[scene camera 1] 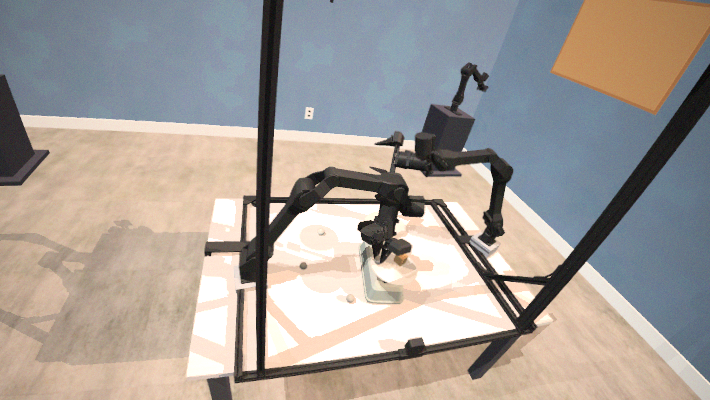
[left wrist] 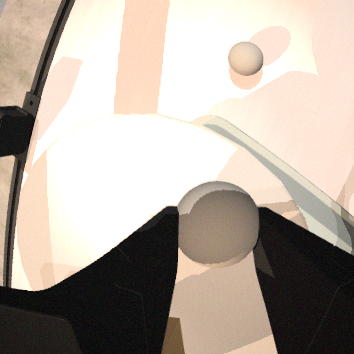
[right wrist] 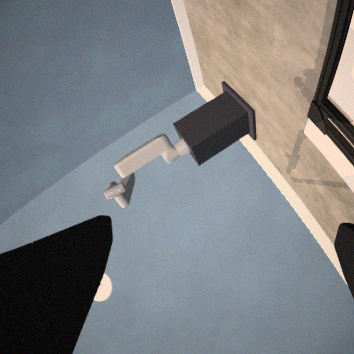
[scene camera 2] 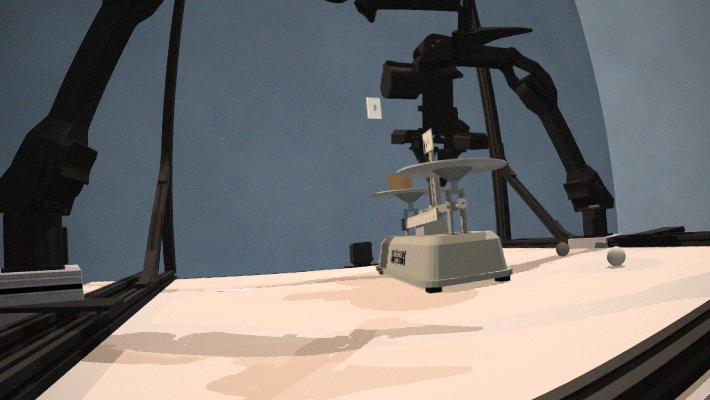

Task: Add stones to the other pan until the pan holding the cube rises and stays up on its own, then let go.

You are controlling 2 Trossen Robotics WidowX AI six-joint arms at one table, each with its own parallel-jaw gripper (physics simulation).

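Frame: origin at the left arm's base, x ahead, y left, z up, level; centimetres.
Seen in the pictures: left gripper, fingertip midpoint: (scene camera 1: 378, 261) (left wrist: 215, 218); right gripper, fingertip midpoint: (scene camera 1: 371, 155) (right wrist: 230, 233); left arm's base, origin of the base link: (scene camera 1: 250, 274) (scene camera 2: 595, 236); right arm's base, origin of the base link: (scene camera 1: 486, 239) (scene camera 2: 35, 269).
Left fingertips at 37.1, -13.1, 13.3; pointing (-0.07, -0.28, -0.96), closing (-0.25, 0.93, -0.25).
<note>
Pixels of each thing's top centre, then the offset from my left fingertips to it, as dx, dy, dz. "spot": a spot on its surface instead. Level surfaces: height alone.
- balance, middle of its top: (scene camera 2: 422, 131) (scene camera 1: 396, 225) +7.6, +7.1, +7.9
- orange-brown cube, middle of its top: (scene camera 2: 399, 175) (scene camera 1: 402, 255) +7.6, -0.7, +2.0
- grey stone, middle of its top: (left wrist: 208, 242) +0.0, +0.1, +1.8
- white table, its level: dz -15.4
- small black box, surface spot: (scene camera 2: 361, 253) spot: +5.2, -22.0, -12.3
The balance (scene camera 1: 382, 296) (scene camera 2: 445, 257) has two pans. One pan (scene camera 1: 392, 276) (left wrist: 100, 175) bears the orange-brown cube (scene camera 1: 401, 258) (scene camera 2: 400, 182) (left wrist: 173, 336); in scene camera 2 it shows lower than the nearer, bare-looking pan (scene camera 2: 477, 166). My left gripper (scene camera 1: 381, 259) (left wrist: 215, 218) is shut on a grey stone (left wrist: 217, 240), over the cube's pan and beside the cube. Loose stones (scene camera 1: 321, 232) (scene camera 1: 303, 265) (scene camera 1: 350, 298) (scene camera 2: 562, 249) (scene camera 2: 616, 256) (left wrist: 245, 58) lie on the table. My right gripper (scene camera 1: 376, 156) (right wrist: 230, 233) is open and empty, high behind the balance in scene camera 1.
A black frame (scene camera 1: 380, 358) edges the white table (scene camera 1: 320, 320). Tall posts (scene camera 1: 267, 150) rise beside it. A small black box (scene camera 1: 414, 345) (scene camera 2: 361, 253) sits on the frame. Another arm stands on a dark pedestal (scene camera 1: 447, 127) (right wrist: 215, 125) beyond the table.
</note>
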